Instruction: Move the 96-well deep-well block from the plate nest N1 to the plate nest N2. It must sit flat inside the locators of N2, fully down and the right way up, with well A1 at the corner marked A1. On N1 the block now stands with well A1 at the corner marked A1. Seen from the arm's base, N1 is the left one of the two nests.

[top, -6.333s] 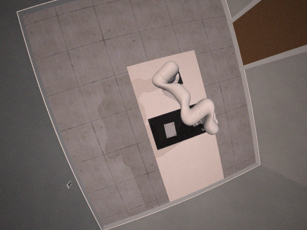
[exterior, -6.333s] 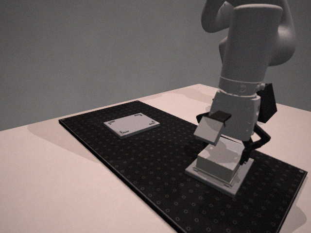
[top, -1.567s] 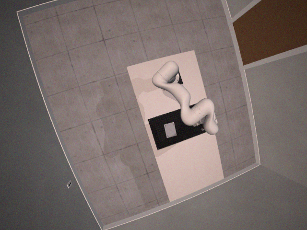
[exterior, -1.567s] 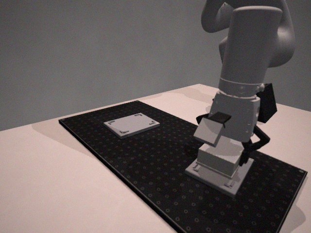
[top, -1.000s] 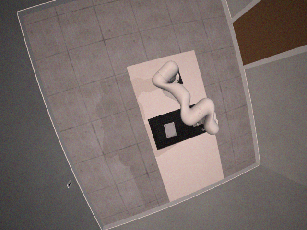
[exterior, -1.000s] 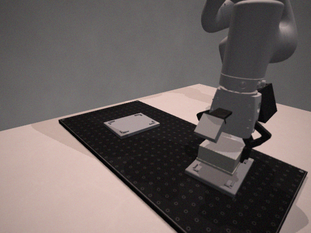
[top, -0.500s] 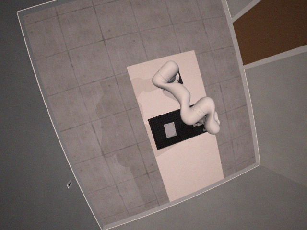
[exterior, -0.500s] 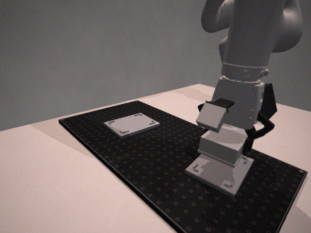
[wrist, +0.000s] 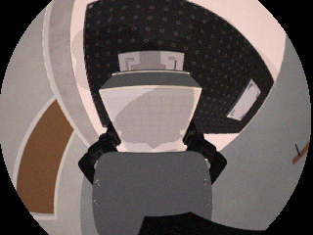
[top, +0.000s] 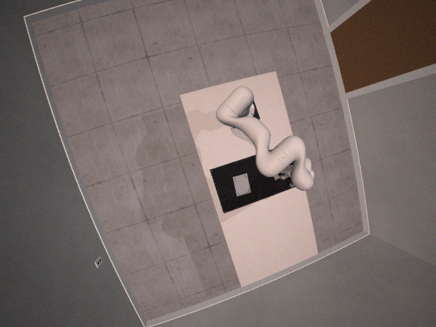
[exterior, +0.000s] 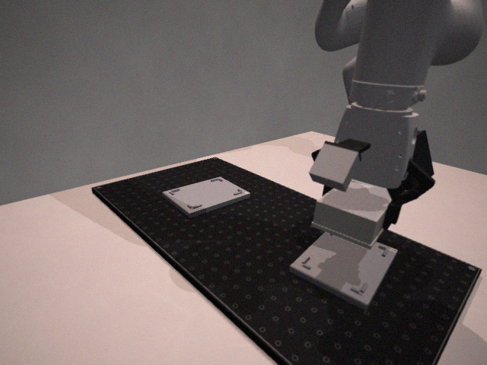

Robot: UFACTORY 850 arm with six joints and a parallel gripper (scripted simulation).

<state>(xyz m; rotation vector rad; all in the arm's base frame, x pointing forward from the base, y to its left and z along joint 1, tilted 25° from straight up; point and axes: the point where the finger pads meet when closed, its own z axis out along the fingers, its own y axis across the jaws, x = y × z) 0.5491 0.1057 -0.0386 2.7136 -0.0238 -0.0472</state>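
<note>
Right now my hand is 2 cm past the nest N2, 33 cm to the left of it and 10 cm above it. The rest, counted from my hand: deep-well block: right at my hand; nest N1: 10 cm below.
</note>
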